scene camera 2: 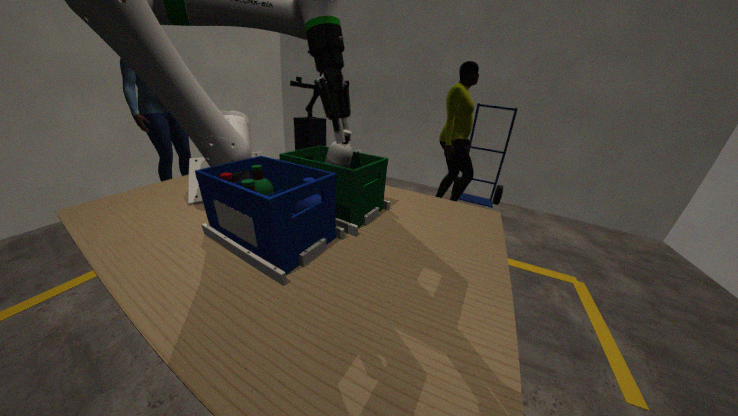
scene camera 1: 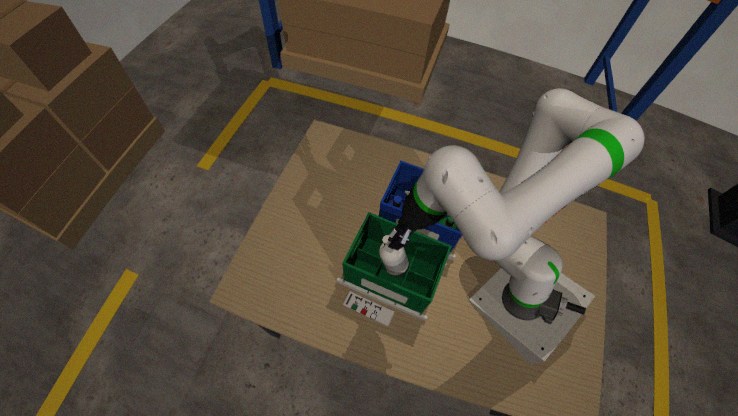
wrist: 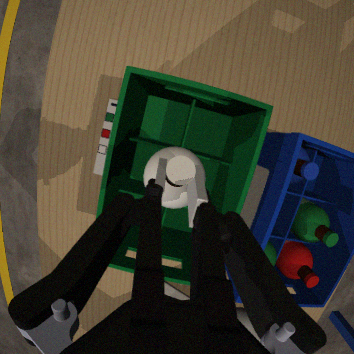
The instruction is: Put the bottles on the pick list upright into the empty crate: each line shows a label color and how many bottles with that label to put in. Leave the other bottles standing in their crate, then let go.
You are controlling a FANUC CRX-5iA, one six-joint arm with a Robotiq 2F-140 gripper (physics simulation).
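Frame: origin at the arm's base, x up, y left, z back, level; metres.
Seen in the pictures: gripper, fingertip midpoint: (scene camera 2: 344,141) (scene camera 1: 389,245) (wrist: 176,173); arm's base, origin of the base link: (scene camera 1: 524,299).
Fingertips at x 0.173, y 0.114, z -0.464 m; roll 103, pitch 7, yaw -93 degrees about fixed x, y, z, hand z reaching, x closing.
Pixels of each thing's top centre, then the offset from my fingertips to it. Level surfaces: height alone.
- white bottle, middle of its top: (wrist: 172,197) (scene camera 1: 395,242) (scene camera 2: 340,128) dx +0.035, dy -0.001, dz +0.015 m
- green crate, middle of its top: (wrist: 173,191) (scene camera 1: 398,254) (scene camera 2: 334,155) dx -0.045, dy -0.006, dz +0.033 m
- blue crate, middle of its top: (wrist: 318,238) (scene camera 2: 263,171) (scene camera 1: 430,195) dx -0.045, dy -0.241, dz +0.035 m
- blue bottle, middle of its top: (wrist: 311,170) (scene camera 2: 308,179) (scene camera 1: 397,198) dx -0.057, dy -0.184, dz -0.054 m
- red bottle, middle of its top: (wrist: 312,281) (scene camera 2: 225,174) dx -0.057, dy -0.293, dz +0.119 m
- plain, middle of its top: (wrist: 332,239) (scene camera 2: 247,181) dx -0.057, dy -0.283, dz +0.035 m
- pick list, middle of its top: (wrist: 111,139) (scene camera 1: 368,308) dx -0.218, dy +0.135, dz +0.017 m
- wooden table, its level: dx -0.220 m
My gripper (scene camera 1: 398,239) (scene camera 2: 340,135) (wrist: 176,173) is shut on the neck of a white bottle (scene camera 1: 394,260) (scene camera 2: 339,153) (wrist: 174,196). The bottle leans, with its cap tipped to the left in scene camera 1. Its body is partly inside the green crate (scene camera 1: 351,269) (scene camera 2: 367,188), near the middle dividers; its base is hidden in the wrist view. The blue crate (scene camera 1: 388,210) (scene camera 2: 284,232) (wrist: 279,152) holds a blue bottle (scene camera 1: 396,200) (wrist: 310,170), a red bottle (wrist: 294,259) and two green bottles, one plain (wrist: 311,221). The pick list (scene camera 1: 367,308) (wrist: 106,135) shows green, red and white squares.
Both crates stand side by side on the wooden table (scene camera 1: 268,248) (scene camera 2: 330,320), between low pale rails (scene camera 2: 245,252). The arm's base plate (scene camera 1: 540,343) is right of the green crate in scene camera 1. A person in yellow (scene camera 2: 459,116) stands beside a blue hand truck (scene camera 2: 509,131) behind the table.
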